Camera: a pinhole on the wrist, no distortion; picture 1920 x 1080 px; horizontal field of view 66.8 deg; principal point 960.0 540.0 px. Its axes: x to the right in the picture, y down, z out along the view. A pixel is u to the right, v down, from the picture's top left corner.
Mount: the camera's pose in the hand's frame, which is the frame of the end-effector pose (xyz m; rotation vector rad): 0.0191 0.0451 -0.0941 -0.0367 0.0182 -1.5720
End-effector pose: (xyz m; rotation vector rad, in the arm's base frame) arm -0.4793 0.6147 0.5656 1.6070 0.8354 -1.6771
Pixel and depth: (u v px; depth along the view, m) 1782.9 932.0 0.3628
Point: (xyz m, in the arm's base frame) -0.7643 0.4826 0.4480
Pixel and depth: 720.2 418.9 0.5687
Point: -0.6343 0.1437 0.5925
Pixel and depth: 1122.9 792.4 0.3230
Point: -0.6024 0.4194 0.4886
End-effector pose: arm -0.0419 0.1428 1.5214 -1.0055 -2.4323 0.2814
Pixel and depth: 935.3 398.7 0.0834
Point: -0.0162 0.1863 1.5181
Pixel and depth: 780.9 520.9 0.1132
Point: -0.0282 0.2007 1.4910
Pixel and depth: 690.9 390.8 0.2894
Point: -0.0800 0.2141 1.3162
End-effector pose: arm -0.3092 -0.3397 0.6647 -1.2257 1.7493 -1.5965
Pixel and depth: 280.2 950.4 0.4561
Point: -0.1766 -0.6866 0.3749
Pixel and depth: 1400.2 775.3 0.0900
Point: -0.3364 -0.3698 0.6557
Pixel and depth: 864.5 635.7 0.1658
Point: -0.2856 -0.4121 0.6024
